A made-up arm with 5 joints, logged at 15 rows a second.
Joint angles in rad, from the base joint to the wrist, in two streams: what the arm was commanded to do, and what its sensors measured. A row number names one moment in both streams.
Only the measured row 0 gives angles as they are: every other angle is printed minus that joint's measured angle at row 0.
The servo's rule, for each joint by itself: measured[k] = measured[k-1] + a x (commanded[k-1-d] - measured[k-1]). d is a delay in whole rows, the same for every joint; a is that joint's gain. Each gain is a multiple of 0.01, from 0.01 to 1. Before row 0 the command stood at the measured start. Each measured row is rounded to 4 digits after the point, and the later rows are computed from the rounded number. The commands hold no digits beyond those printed.
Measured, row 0:
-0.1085, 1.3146, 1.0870, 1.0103, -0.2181
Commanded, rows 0 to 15:
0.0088, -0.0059, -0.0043, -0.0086, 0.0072
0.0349, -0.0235, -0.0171, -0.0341, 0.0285
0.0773, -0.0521, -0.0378, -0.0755, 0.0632
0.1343, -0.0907, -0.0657, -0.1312, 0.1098
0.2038, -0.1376, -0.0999, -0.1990, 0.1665
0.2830, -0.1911, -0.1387, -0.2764, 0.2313
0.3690, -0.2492, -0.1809, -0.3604, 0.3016
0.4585, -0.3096, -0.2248, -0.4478, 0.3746
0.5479, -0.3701, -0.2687, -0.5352, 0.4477
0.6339, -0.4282, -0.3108, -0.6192, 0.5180
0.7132, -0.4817, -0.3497, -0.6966, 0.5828
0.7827, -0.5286, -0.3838, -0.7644, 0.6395
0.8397, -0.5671, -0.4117, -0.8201, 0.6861
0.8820, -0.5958, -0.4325, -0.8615, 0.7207
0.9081, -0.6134, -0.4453, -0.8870, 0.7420
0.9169, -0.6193, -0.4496, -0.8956, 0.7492
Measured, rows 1 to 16:
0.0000, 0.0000, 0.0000, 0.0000, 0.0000
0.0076, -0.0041, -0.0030, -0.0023, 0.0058
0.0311, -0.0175, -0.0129, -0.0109, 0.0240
0.0708, -0.0414, -0.0303, -0.0283, 0.0554
0.1254, -0.0754, -0.0551, -0.0561, 0.0989
0.1928, -0.1183, -0.0865, -0.0947, 0.1530
0.2704, -0.1685, -0.1230, -0.1438, 0.2156
0.3552, -0.2242, -0.1635, -0.2023, 0.2844
0.4440, -0.2831, -0.2064, -0.2686, 0.3566
0.5334, -0.3431, -0.2500, -0.3406, 0.4295
0.6198, -0.4018, -0.2926, -0.4158, 0.5003
0.7001, -0.4569, -0.3326, -0.4916, 0.5663
0.7711, -0.5064, -0.3684, -0.5653, 0.6249
0.8301, -0.5483, -0.3987, -0.6341, 0.6739
0.8747, -0.5811, -0.4224, -0.6955, 0.7113
0.9034, -0.6034, -0.4384, -0.7472, 0.7359
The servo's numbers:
d 1
a 0.86 0.69 0.70 0.27 0.80

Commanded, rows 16 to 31:
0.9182, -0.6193, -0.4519, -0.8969, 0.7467
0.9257, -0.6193, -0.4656, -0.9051, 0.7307
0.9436, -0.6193, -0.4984, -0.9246, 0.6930
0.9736, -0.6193, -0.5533, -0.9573, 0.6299
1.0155, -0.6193, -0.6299, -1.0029, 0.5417
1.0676, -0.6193, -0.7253, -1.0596, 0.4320
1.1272, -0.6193, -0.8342, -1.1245, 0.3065
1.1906, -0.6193, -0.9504, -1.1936, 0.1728
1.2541, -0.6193, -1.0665, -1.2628, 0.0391
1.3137, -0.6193, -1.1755, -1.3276, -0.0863
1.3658, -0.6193, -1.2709, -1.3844, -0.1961
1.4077, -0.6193, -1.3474, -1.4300, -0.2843
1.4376, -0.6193, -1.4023, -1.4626, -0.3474
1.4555, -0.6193, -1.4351, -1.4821, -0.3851
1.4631, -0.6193, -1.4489, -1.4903, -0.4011
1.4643, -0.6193, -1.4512, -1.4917, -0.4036
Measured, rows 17 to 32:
0.9150, -0.6144, -0.4462, -0.7873, 0.7465
0.9178, -0.6178, -0.4502, -0.8169, 0.7467
0.9246, -0.6188, -0.4610, -0.8407, 0.7339
0.9409, -0.6191, -0.4872, -0.8634, 0.7012
0.9690, -0.6192, -0.5335, -0.8888, 0.6442
1.0090, -0.6193, -0.6010, -0.9196, 0.5622
1.0594, -0.6193, -0.6880, -0.9574, 0.4580
1.1177, -0.6193, -0.7903, -1.0025, 0.3368
1.1804, -0.6193, -0.9024, -1.0541, 0.2056
1.2438, -0.6193, -1.0173, -1.1104, 0.0724
1.3039, -0.6193, -1.1280, -1.1690, -0.0546
1.3571, -0.6193, -1.2280, -1.2272, -0.1678
1.4006, -0.6193, -1.3116, -1.2820, -0.2610
1.4324, -0.6193, -1.3751, -1.3308, -0.3301
1.4523, -0.6193, -1.4171, -1.3717, -0.3741
1.4616, -0.6193, -1.4394, -1.4037, -0.3957

